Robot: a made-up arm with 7 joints. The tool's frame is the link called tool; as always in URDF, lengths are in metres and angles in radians.
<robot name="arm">
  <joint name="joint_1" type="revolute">
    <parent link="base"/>
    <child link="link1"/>
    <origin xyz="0 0 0" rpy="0 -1.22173 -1.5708"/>
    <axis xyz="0 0 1"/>
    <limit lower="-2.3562" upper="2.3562"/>
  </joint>
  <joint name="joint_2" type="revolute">
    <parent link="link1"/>
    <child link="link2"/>
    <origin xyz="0 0 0" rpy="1.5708 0 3.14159"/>
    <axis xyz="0 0 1"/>
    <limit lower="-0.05" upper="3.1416"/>
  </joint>
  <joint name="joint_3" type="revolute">
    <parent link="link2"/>
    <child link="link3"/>
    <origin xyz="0 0 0" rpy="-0.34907 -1.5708 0"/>
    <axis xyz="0 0 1"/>
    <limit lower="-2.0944" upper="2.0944"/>
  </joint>
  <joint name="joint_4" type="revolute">
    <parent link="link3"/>
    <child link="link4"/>
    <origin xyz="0.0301 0 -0.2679" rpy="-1.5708 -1.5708 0"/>
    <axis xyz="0 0 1"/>
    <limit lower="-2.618" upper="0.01"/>
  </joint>
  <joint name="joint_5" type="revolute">
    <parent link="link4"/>
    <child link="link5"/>
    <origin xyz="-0.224 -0.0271 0" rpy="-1.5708 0 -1.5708"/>
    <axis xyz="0 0 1"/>
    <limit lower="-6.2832" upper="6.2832"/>
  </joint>
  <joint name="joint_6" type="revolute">
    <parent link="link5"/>
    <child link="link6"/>
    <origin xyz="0 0 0" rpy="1.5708 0 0"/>
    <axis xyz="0 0 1"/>
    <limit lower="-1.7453" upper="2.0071"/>
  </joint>
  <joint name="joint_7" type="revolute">
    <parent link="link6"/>
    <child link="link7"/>
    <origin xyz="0 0 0" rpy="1.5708 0 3.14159"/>
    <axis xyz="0 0 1"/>
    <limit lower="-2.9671" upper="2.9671"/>
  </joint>
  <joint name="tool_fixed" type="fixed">
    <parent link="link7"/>
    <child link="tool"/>
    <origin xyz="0 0 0"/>
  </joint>
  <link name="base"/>
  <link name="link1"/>
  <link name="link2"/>
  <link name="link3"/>
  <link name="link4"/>
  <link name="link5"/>
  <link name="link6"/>
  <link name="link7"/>
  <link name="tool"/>
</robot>
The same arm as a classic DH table. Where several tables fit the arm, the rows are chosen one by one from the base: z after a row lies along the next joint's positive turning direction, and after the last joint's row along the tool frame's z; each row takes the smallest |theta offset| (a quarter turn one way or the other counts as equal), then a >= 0, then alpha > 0; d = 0 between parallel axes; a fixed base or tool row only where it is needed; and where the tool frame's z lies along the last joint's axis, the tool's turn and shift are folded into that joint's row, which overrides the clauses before.
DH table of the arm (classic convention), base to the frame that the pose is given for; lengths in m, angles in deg. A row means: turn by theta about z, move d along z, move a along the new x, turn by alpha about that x. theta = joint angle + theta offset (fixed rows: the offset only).
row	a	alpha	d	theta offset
base (fixed)	0	-70	0	0
joint_1	0	90	0	90
joint_2	0	-90	0	70
joint_3	0.0301	-90	-0.2679	-90
joint_4	-0.0271	90	0	0
joint_5	0	-90	-0.224	0
joint_6	0	90	0	0
joint_7	0	0	0	0
Joint limits (deg, base to tool): -135..135 -2.86..180 -120..120 -150..0.57 -360..360 -100..115 -170..170

